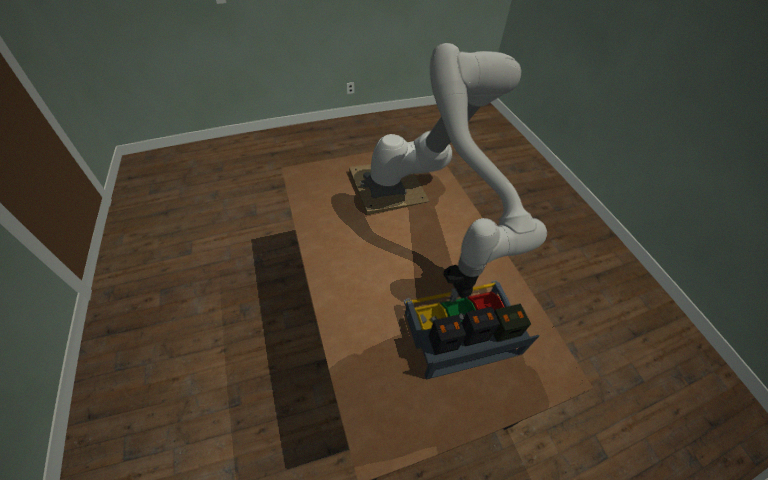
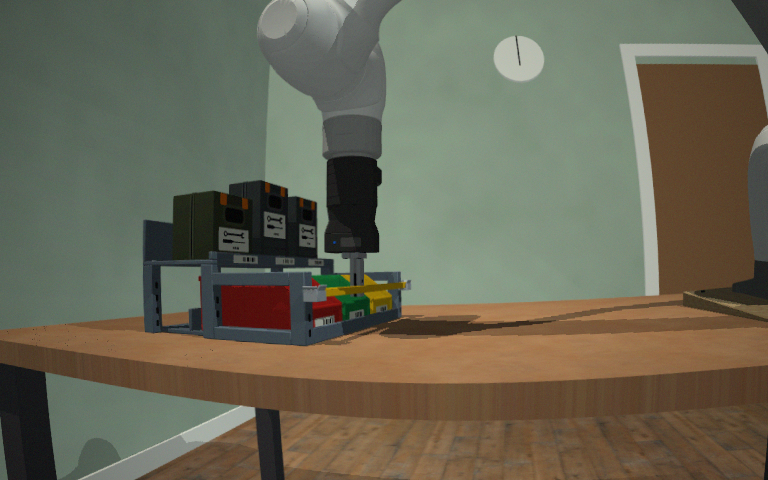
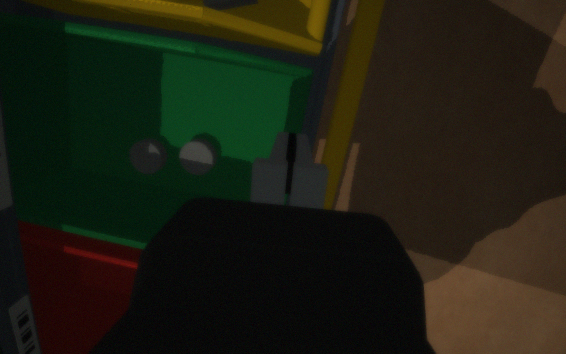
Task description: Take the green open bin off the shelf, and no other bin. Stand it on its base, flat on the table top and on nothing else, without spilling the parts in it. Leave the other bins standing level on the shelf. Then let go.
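Pixels of known places: gripper, fingertip midpoint: point(image 1: 452, 300) point(image 2: 357, 296) point(image 3: 290, 152); arm's base at its link origin: point(image 1: 384, 184).
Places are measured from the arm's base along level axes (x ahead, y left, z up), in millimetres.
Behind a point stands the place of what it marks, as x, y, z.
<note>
The green open bin point(image 1: 455, 307) @(741, 66, -12) point(image 2: 348, 303) @(725, 93, 18) point(image 3: 225, 105) @(773, 35, -13) stands in the lower tier of the grey-blue shelf point(image 1: 412, 327) @(777, -128, -6) point(image 2: 299, 319) @(729, 248, 9), between the yellow bin point(image 1: 431, 313) @(739, -36, -12) point(image 2: 377, 301) @(717, -25, 14) point(image 3: 270, 31) @(743, -6, 40) and the red bin point(image 1: 488, 300) @(750, 208, -12) point(image 2: 254, 305) @(808, 216, 22) point(image 3: 75, 300) @(887, 209, 8). Two round grey parts point(image 3: 198, 157) @(787, 71, -2) point(image 3: 148, 156) @(823, 76, -3) lie in the green bin. My gripper point(image 1: 455, 296) @(725, 52, 26) point(image 2: 356, 292) @(725, 52, 26) point(image 3: 290, 152) @(725, 52, 26) points down, shut, with a thin dark line between its fingers. Its tips are at the front end of the green bin, inside the yellow bar; whether they touch the bin is unclear.
A yellow bar point(image 1: 436, 296) @(702, -9, 43) point(image 2: 368, 288) @(700, 75, 39) point(image 3: 350, 100) @(702, 19, 44) runs across the shelf front. Three dark boxes point(image 1: 448, 333) @(914, -81, 201) point(image 1: 480, 326) @(925, 22, 210) point(image 1: 512, 321) @(927, 150, 176) stand on the upper tier behind the bins. The table top point(image 1: 362, 277) @(503, -248, -21) point(image 2: 509, 350) @(496, 262, -22) extends from the shelf front towards the robot base.
</note>
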